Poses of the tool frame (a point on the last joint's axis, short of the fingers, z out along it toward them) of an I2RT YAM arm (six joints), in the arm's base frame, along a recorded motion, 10 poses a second.
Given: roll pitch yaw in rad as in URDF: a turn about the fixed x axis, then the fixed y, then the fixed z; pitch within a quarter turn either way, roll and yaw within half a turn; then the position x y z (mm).
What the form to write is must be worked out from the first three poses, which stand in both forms.
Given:
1: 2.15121, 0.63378, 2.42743, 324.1, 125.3, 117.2
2: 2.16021, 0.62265, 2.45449, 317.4, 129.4, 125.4
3: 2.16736, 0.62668, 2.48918, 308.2, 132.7, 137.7
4: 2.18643, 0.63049, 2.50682, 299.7, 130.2, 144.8
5: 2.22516, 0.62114, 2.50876, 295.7, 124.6, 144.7
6: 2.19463, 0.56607, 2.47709, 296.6, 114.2, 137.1
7: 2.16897, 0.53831, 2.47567, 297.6, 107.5, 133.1
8: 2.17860, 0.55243, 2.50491, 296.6, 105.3, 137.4
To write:
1: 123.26, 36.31, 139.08, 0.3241, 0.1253, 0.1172
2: 123.77, 35.68, 140.63, 0.3174, 0.1294, 0.1254
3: 124.18, 35.91, 142.62, 0.3082, 0.1327, 0.1377
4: 125.27, 36.12, 143.63, 0.2997, 0.1302, 0.1448
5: 127.49, 35.59, 143.74, 0.2957, 0.1246, 0.1447
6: 125.74, 32.43, 141.93, 0.2966, 0.1142, 0.1371
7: 124.27, 30.84, 141.85, 0.2976, 0.1075, 0.1331
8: 124.82, 31.65, 143.52, 0.2966, 0.1053, 0.1374
